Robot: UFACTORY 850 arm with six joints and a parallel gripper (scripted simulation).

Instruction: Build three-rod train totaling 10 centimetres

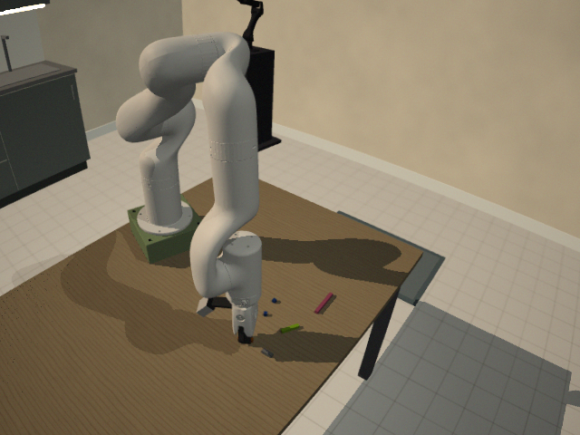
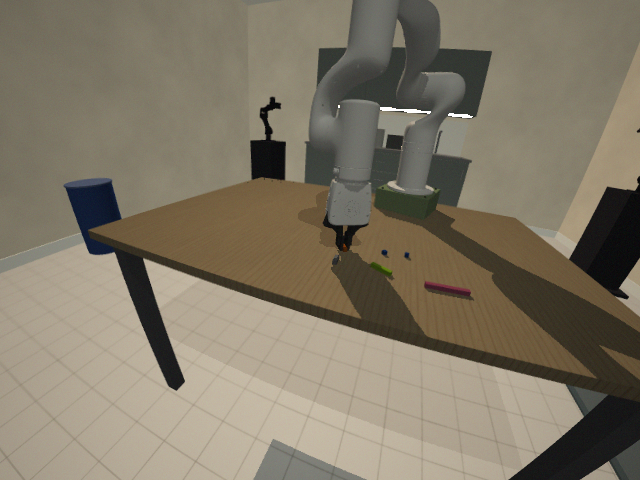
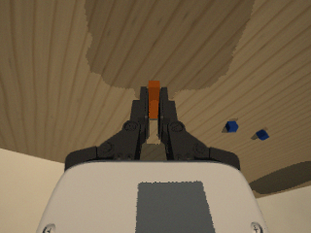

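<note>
Now: the orange rod 2 cm below my hand. The rest, counted from my hand: pink rod (25 cm to the left, 6 cm ahead, 2 cm below); grey rod (7 cm ahead, 2 cm below, 1 cm to the left); lime rod (11 cm to the left, 6 cm ahead, 2 cm below).
</note>
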